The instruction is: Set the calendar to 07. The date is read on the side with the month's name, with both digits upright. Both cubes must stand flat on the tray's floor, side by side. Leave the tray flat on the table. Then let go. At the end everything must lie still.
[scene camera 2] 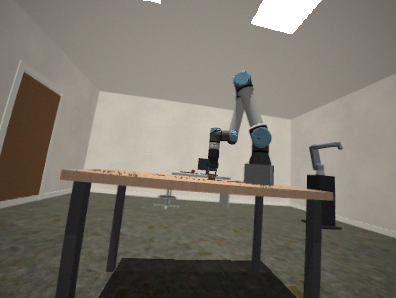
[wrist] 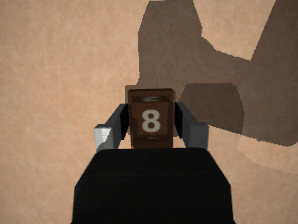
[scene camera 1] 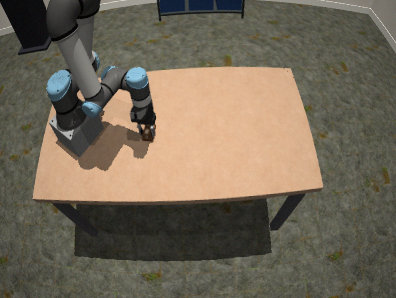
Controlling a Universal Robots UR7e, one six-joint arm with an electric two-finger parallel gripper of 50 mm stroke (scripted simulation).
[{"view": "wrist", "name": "my gripper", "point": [151, 113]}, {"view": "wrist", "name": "brown cube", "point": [150, 114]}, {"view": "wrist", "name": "brown calendar tray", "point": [132, 93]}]
